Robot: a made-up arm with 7 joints.
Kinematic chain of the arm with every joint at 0, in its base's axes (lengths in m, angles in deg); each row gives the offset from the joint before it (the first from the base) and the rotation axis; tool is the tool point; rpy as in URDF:
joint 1: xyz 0 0 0 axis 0.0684 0.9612 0.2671
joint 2: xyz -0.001 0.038 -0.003 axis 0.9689 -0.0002 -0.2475
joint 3: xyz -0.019 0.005 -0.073 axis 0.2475 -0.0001 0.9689
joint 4: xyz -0.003 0 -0.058 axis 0.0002 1 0
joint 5: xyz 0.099 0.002 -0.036 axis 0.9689 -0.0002 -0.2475
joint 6: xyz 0.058 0 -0.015 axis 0.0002 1 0
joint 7: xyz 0.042 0 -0.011 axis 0.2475 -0.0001 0.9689
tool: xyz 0 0 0 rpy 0 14.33 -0.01
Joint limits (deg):
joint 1: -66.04..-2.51
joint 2: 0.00..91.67
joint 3: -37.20..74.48
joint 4: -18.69..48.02
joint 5: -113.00..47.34
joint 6: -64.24..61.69
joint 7: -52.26..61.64
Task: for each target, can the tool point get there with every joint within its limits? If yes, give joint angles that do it. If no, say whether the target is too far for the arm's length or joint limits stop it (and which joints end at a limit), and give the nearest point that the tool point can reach.
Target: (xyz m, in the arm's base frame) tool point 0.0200 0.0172 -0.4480
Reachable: no: too far | nearest point 0.0299 0.0228 -0.3283 | short by 0.120 m
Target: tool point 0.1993 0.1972 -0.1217
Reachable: yes | joints -17.10 83.63 -26.92 10.77 -65.75 25.80 -23.07
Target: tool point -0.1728 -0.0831 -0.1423
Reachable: no: joint limits stop it (at a limit: joint 1, joint 2, joint 3, joint 4, joint 6) | nearest point 0.0125 -0.0588 -0.2955 | short by 0.242 m
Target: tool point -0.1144 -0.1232 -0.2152
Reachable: no: joint limits stop it (at a limit: joint 1, joint 2, joint 3, joint 4, joint 6) | nearest point 0.0146 -0.0611 -0.2935 | short by 0.163 m
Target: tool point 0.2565 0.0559 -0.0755
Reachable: yes | joints -35.59 48.99 -22.52 2.22 -15.01 -9.44 46.04
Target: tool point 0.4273 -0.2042 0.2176
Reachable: no: too far | nearest point 0.2525 -0.0803 0.0510 | short by 0.271 m
